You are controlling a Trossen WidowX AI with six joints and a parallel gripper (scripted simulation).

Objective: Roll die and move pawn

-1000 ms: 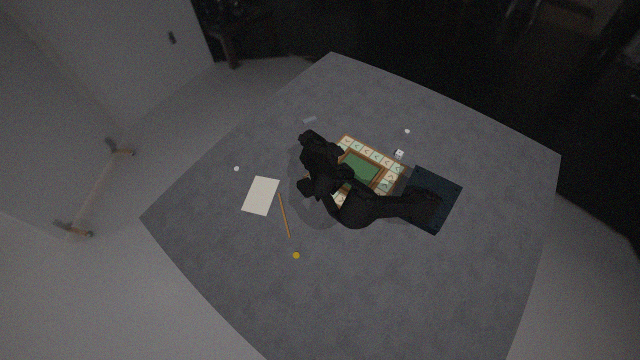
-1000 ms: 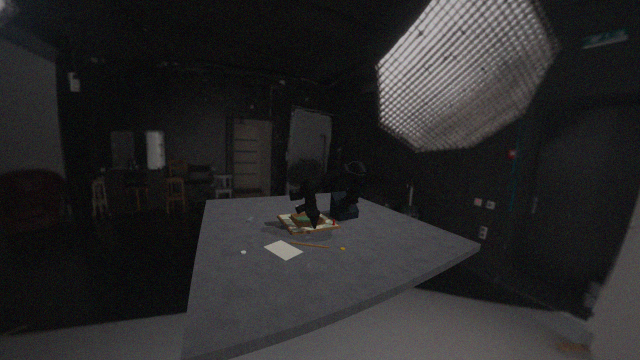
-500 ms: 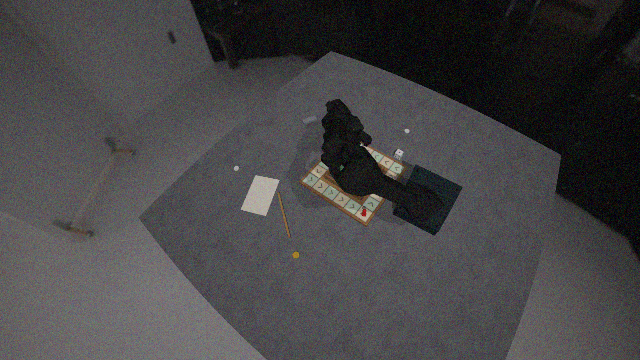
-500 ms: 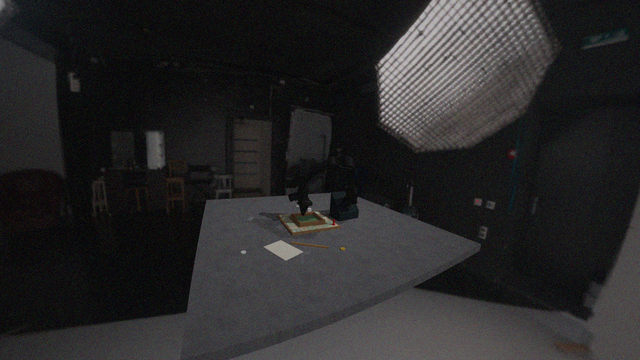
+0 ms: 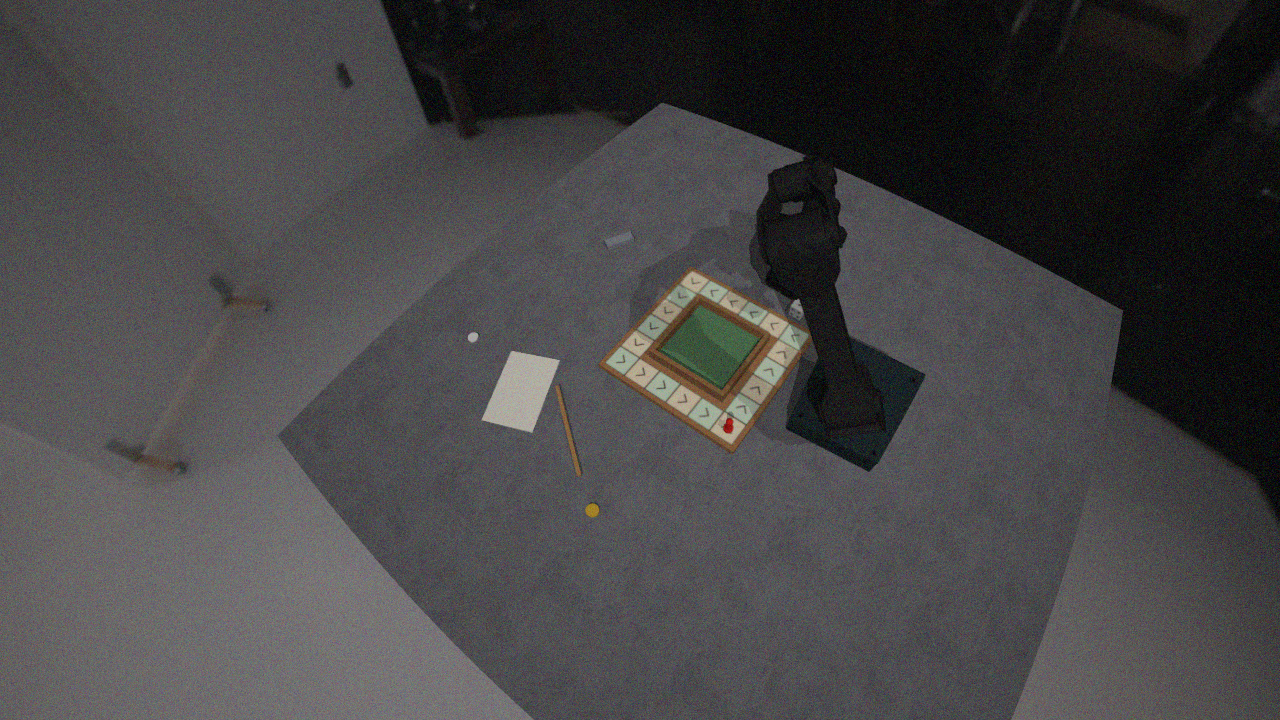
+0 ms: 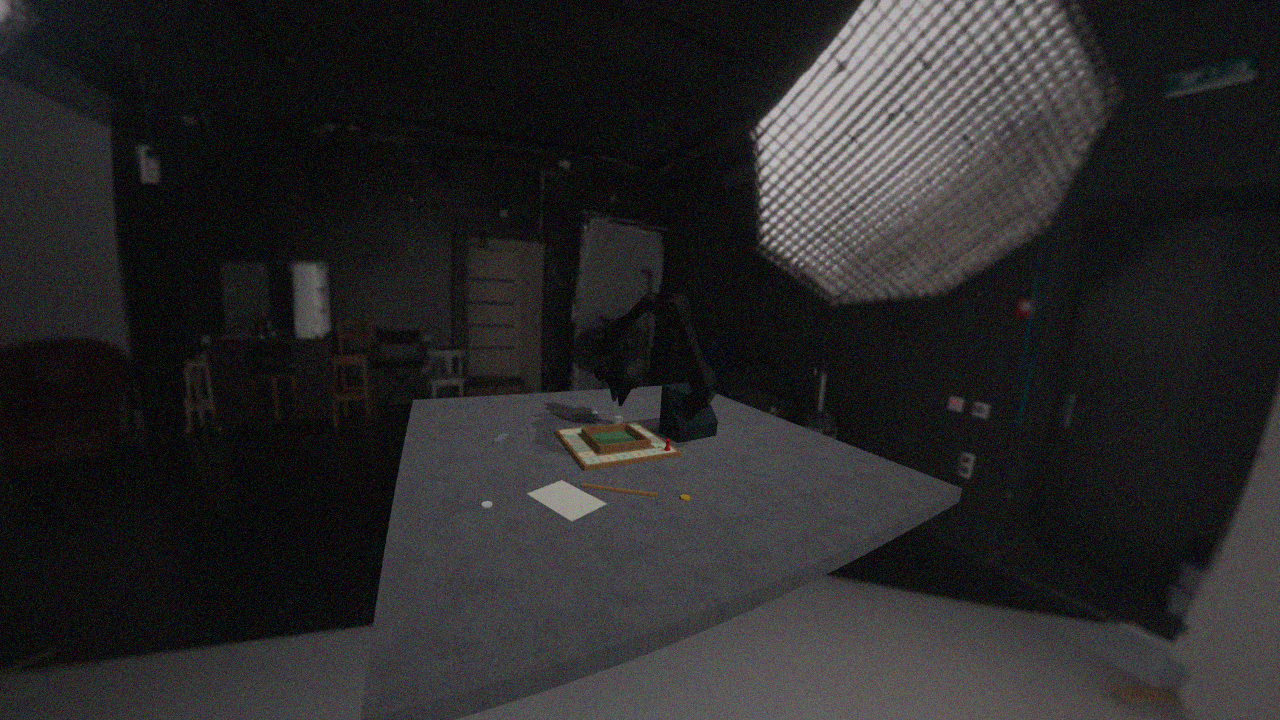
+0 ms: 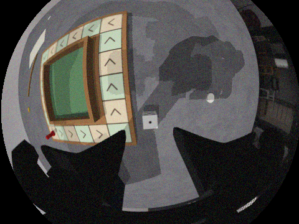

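The white die is 10 mm behind my gripper tip and 60 mm below it. From my gripper tip the other things lie so: red pawn: 40 mm behind, 280 mm to the left, 50 mm below; pencil: 170 mm ahead, 450 mm to the left, 70 mm below; grey block: 390 mm ahead, 60 mm to the left, 70 mm below.
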